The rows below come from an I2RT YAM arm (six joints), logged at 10 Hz.
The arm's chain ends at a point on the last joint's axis. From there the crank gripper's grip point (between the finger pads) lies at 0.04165 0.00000 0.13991 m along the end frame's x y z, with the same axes.
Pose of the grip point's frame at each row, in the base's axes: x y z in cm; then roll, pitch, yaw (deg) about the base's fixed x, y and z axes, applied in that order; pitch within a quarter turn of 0, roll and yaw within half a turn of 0:
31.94 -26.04 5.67 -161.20 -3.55 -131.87
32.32 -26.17 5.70 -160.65 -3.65 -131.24
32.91 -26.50 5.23 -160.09 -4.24 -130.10
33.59 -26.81 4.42 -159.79 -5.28 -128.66
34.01 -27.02 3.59 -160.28 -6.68 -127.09
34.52 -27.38 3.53 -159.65 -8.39 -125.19
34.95 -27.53 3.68 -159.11 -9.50 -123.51
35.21 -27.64 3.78 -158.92 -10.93 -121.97
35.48 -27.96 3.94 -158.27 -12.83 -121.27
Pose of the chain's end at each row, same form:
31.90 -19.32 18.63 -161.20 -3.55 -131.87
32.13 -19.36 18.61 -160.65 -3.65 -131.24
32.57 -19.51 18.04 -160.09 -4.24 -130.10
33.16 -19.61 17.11 -159.79 -5.28 -128.66
33.66 -19.65 16.19 -160.28 -6.68 -127.09
34.02 -19.64 15.90 -159.65 -8.39 -125.19
34.25 -19.55 15.88 -159.11 -9.50 -123.51
34.42 -19.41 15.81 -158.92 -10.93 -121.97
34.66 -19.33 15.69 -158.27 -12.83 -121.27

